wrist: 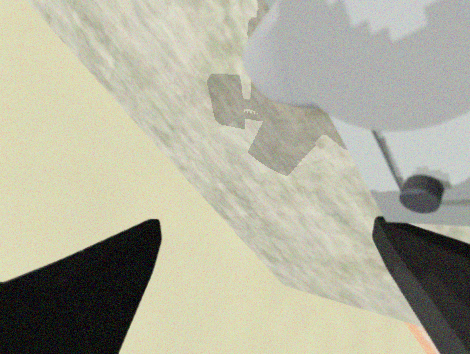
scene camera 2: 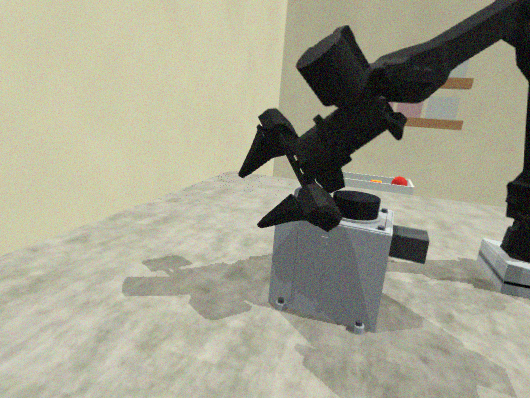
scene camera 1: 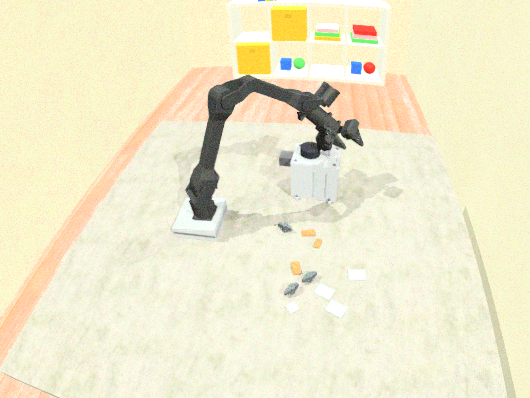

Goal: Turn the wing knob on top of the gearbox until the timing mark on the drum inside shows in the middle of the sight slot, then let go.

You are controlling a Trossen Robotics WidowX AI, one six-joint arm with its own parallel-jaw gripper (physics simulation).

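Frame: origin at the arm's base, x back, y right, z up, level; millimetres.
Seen in the pictures: gripper, fingertip midpoint: [wrist: 266, 228] [scene camera 2: 249, 200] [scene camera 1: 354, 147]; arm's base, origin of the base link: [scene camera 2: 526, 256] [scene camera 1: 204, 213].
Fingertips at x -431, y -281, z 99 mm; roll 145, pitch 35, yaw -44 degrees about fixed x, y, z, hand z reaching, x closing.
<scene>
Offsets run from my fingertips to a thing's middle. "*": to the spot under its first point. Level surfaces: height alone.
The pale grey gearbox {dy +52, dx +142, dz -61 mm} [scene camera 1: 315, 180] [scene camera 2: 330, 275] [wrist: 362, 152] stands upright on the mat. A short black cylinder {* dy +72, dx +139, dz +18 mm} [scene camera 1: 310, 150] [scene camera 2: 357, 204] sits on its top. A large rounded grey shape {* dy +52, dx +71, dz +21 mm} [wrist: 350, 75], seemingly part of the wing knob, fills the upper right of the wrist view. In the scene views the arm mostly hides the knob. My gripper [scene camera 1: 353, 145] [scene camera 2: 250, 201] [wrist: 266, 228] is open and empty, its fingers wide apart. It is tilted at the gearbox's top, with the fingertips past the edge away from the arm base. I cannot make out the sight slot or timing mark.
A dark block {* dy +71, dx +216, dz -23 mm} [scene camera 1: 286, 158] [scene camera 2: 410, 244] sticks out of the gearbox's side towards the arm base [scene camera 1: 197, 225]. Small orange pieces {dy +269, dx +116, dz -144 mm} [scene camera 1: 308, 233], dark grey pieces {dy +438, dx +89, dz -133 mm} [scene camera 1: 309, 276] and white squares {dy +404, dx -39, dz -146 mm} [scene camera 1: 357, 274] lie on the mat {dz -147 mm} [scene camera 1: 150, 310]. A white shelf unit [scene camera 1: 310, 4] stands at the back.
</scene>
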